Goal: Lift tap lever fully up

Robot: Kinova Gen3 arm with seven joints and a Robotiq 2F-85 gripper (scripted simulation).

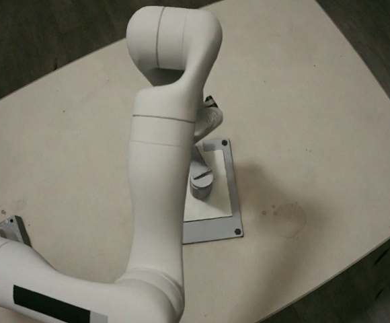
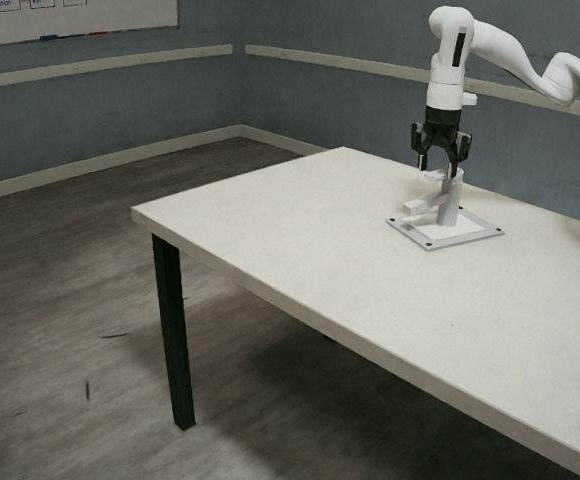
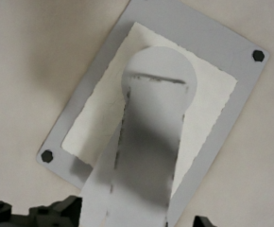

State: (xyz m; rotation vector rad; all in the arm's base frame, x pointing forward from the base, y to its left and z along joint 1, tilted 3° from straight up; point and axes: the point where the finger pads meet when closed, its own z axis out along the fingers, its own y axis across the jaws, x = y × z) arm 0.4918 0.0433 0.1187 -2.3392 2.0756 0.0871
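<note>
Now: the tap lever 6 cm to the right of my hand, 2 cm below it and 1 cm ahead of it. From my hand the other things lie so: tap: 7 cm below, 6 cm to the right, 1 cm ahead; then plate: 16 cm below, 8 cm to the right, 1 cm ahead.
</note>
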